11 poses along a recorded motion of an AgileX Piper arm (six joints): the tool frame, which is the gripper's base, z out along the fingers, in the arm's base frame.
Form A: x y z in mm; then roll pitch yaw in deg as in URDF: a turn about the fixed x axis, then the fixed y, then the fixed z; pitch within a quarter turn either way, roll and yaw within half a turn.
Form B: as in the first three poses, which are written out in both.
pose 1, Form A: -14, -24, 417, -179.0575, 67.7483, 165.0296
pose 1, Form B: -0.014, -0.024, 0.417, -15.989, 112.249, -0.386
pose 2, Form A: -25, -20, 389, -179.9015, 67.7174, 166.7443
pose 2, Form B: -0.025, -0.020, 0.389, -13.362, 112.283, -0.040
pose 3, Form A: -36, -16, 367, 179.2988, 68.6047, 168.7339
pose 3, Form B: -0.036, -0.016, 0.367, -10.513, 111.394, 0.275
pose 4, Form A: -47, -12, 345, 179.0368, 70.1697, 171.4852
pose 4, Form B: -0.047, -0.012, 0.345, -7.491, 109.827, 0.347
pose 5, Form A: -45, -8, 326, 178.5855, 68.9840, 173.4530
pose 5, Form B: -0.045, -0.008, 0.326, -5.032, 111.009, 0.543
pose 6, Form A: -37, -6, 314, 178.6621, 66.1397, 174.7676
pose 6, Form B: -0.037, -0.006, 0.314, -3.770, 113.853, 0.592
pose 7, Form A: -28, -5, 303, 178.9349, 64.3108, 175.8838
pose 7, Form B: -0.028, -0.005, 0.303, -2.934, 115.684, 0.512
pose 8, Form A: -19, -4, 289, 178.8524, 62.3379, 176.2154
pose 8, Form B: -0.019, -0.004, 0.289, -2.489, 117.656, 0.601
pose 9, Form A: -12, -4, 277, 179.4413, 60.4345, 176.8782
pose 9, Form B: -0.012, -0.004, 0.277, -2.479, 119.564, 0.317
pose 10, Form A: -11, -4, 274, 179.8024, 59.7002, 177.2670
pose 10, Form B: -0.011, -0.004, 0.274, -2.504, 120.300, 0.115
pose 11, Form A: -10, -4, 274, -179.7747, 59.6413, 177.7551
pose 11, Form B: -0.010, -0.004, 0.274, -2.506, 120.358, -0.132
